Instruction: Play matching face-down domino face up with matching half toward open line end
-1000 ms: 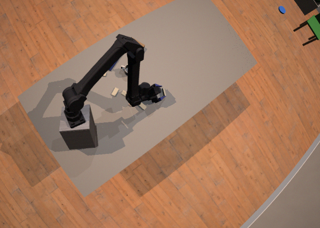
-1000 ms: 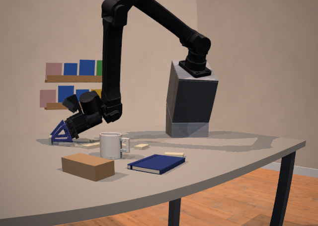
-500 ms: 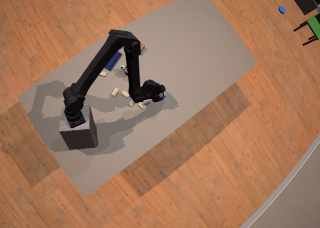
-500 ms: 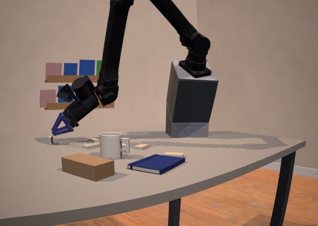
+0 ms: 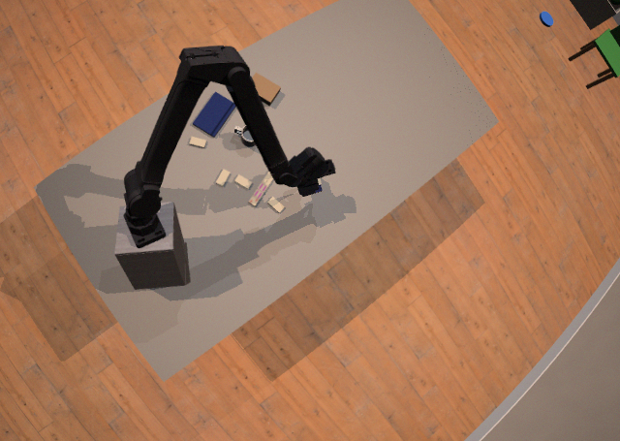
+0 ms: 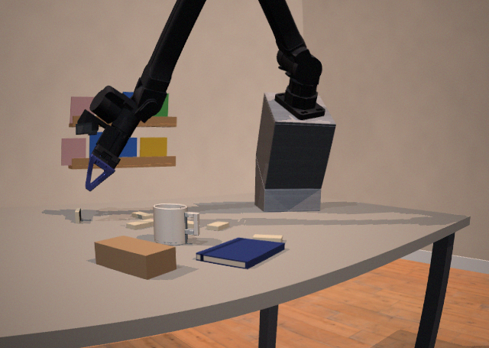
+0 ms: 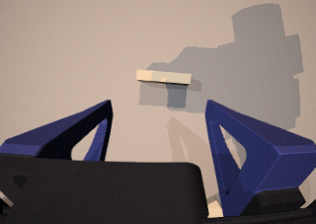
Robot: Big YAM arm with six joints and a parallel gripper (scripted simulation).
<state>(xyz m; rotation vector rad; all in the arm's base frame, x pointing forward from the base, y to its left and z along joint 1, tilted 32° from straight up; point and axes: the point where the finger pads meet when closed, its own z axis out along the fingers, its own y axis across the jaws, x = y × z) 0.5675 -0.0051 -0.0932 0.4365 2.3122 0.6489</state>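
My hand is 7 cm above the cream domino, 3 cm short of it and 1 cm to the left of it. From my hand the other things lie so: blue book (36 cm to the left, 20 cm behind, 8 cm below); then brown box (38 cm to the left, 7 cm below, 1 cm behind); then white mug (23 cm to the left, 13 cm behind, 5 cm below).
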